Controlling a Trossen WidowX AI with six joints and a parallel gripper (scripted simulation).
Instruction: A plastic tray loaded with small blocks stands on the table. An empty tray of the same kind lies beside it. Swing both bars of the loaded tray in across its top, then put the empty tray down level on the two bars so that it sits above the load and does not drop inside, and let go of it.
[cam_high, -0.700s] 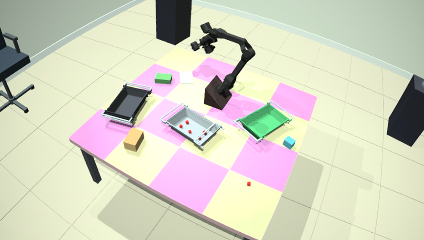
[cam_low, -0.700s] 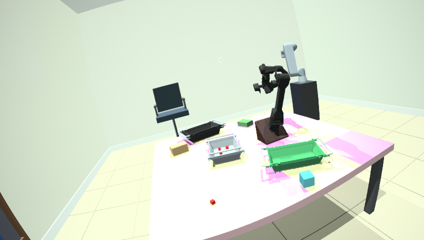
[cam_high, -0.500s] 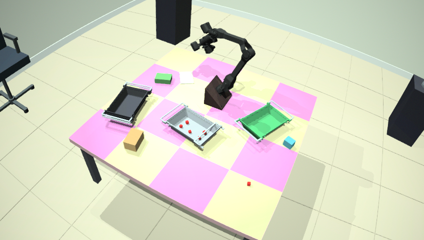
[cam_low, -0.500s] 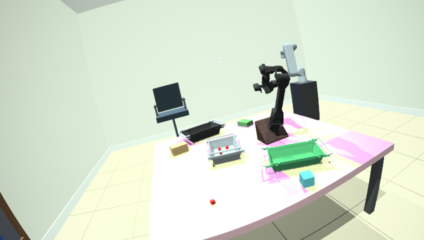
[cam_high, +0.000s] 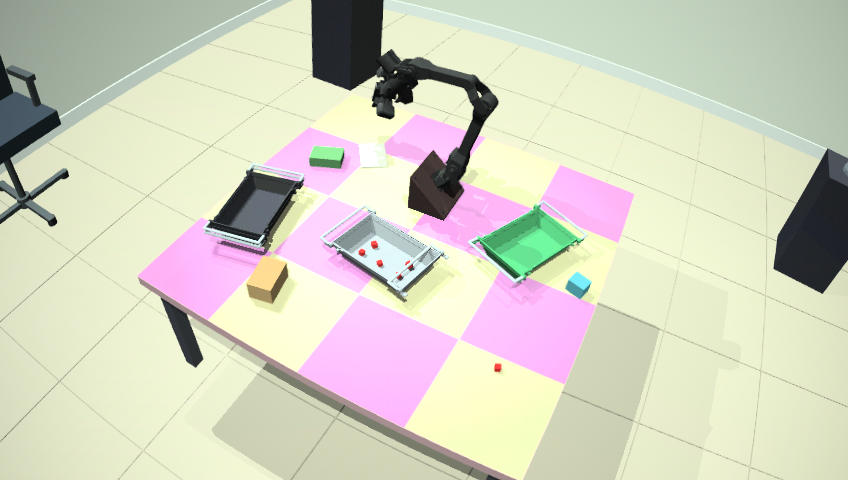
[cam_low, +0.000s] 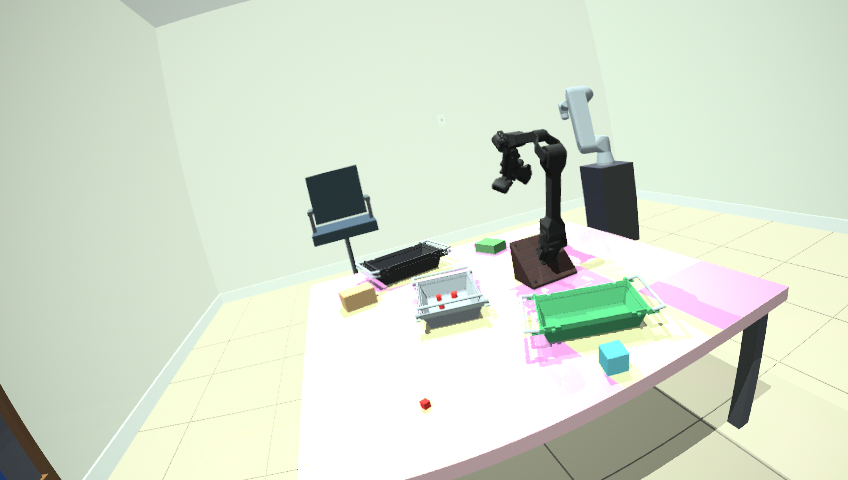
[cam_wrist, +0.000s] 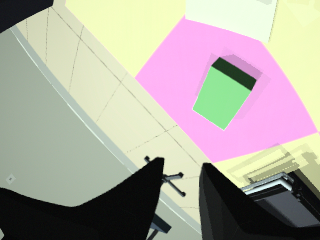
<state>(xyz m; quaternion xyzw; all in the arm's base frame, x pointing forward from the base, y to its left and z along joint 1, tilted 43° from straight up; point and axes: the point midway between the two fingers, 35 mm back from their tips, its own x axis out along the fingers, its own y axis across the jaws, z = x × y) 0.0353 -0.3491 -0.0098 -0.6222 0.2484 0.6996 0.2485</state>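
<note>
Now: gripper tip 50 mm short of the green tray, 670 mm to the right of it and 230 mm above it. Also, from my gripper tip: orange block 660 mm ahead, 100 mm to the left, 250 mm below; green block 70 mm ahead, 160 mm to the right, 260 mm below; white card 70 mm behind, 40 mm to the right, 270 mm below.
</note>
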